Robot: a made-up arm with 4 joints.
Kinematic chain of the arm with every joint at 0, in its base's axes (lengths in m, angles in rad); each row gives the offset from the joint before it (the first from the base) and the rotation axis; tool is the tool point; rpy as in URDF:
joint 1: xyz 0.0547 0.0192 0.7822 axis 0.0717 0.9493 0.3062
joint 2: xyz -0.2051 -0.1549 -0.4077 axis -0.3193 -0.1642 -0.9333
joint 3: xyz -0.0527 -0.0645 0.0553 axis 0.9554 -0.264 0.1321
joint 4: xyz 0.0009 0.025 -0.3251 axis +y
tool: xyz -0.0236 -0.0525 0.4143 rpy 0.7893 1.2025 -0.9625
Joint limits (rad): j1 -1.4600..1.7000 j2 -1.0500..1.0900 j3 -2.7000..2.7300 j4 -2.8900..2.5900
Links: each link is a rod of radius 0.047 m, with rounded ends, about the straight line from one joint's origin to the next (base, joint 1, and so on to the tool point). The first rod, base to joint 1, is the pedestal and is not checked.
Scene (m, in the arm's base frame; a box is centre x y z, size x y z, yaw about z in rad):
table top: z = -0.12
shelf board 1: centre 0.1 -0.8 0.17 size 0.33 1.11 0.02 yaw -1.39
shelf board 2: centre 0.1 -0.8 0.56 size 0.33 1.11 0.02 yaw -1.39
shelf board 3: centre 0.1 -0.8 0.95 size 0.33 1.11 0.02 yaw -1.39
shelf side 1: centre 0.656 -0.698 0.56 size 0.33 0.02 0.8 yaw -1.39
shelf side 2: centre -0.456 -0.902 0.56 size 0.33 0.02 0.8 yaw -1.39
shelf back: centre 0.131 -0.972 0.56 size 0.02 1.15 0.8 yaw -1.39
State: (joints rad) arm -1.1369 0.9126 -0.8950 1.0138
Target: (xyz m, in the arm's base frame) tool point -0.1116 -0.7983 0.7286
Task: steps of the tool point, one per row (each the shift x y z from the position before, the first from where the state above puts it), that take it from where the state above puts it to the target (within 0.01 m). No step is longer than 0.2 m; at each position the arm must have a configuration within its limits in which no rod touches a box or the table.
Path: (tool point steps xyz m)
1: -0.0665 -0.0550 -0.0557
2: -0.1048 -0.0332 -0.0369
3: -0.1321 -0.0083 0.0058
4: -0.1363 0.0188 0.0623
5: -0.1124 0.0484 0.1180
6: 0.0331 -0.1000 0.1141
7: 0.0787 -0.0884 0.0852
8: 0.1087 -0.0702 0.0430
9: 0.1183 -0.0469 -0.0057

